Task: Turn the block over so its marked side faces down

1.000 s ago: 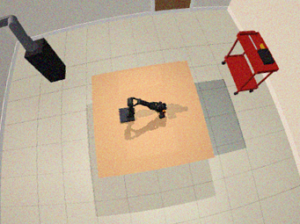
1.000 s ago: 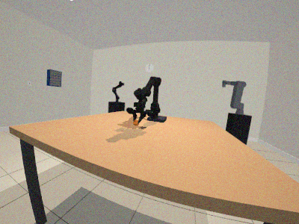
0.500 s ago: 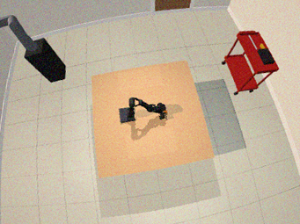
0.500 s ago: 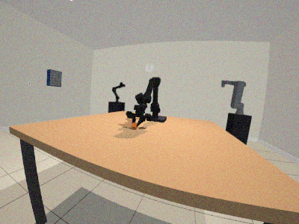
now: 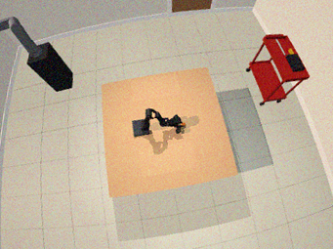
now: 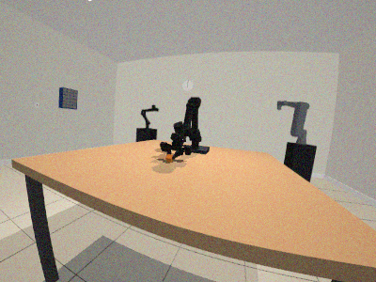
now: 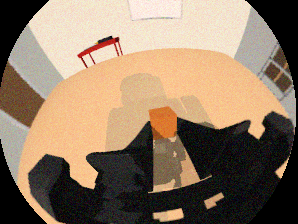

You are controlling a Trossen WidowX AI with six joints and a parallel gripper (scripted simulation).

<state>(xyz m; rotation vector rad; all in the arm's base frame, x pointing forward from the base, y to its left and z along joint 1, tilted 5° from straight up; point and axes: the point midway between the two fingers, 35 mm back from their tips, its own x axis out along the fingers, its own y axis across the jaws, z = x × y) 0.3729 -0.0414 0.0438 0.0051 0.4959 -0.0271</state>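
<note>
My gripper tip is 1 cm above the block.
</note>
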